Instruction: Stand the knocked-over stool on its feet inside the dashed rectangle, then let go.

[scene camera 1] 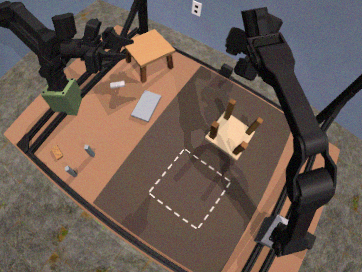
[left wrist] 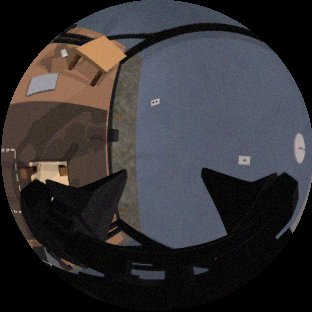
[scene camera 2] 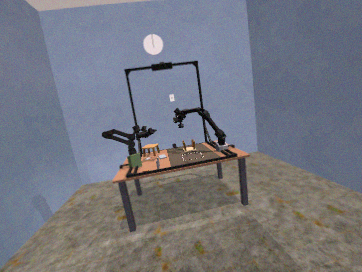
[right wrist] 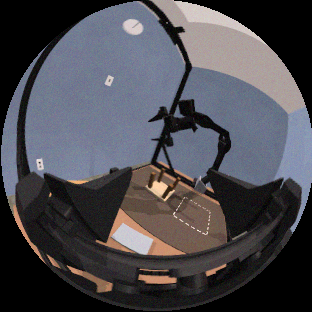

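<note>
The stool lies upside down on the dark mat, its pale seat down and its brown legs pointing up. It is outside the dashed rectangle, behind and to the right of it in scene camera 1. My left gripper is open and empty, high above the back of the table. My right gripper is open and empty, raised near the small orange-topped table, away from the stool.
The orange-topped table stands upright at the back left. A grey slab and a white piece lie nearby. Small grey blocks and an orange piece are at the front left.
</note>
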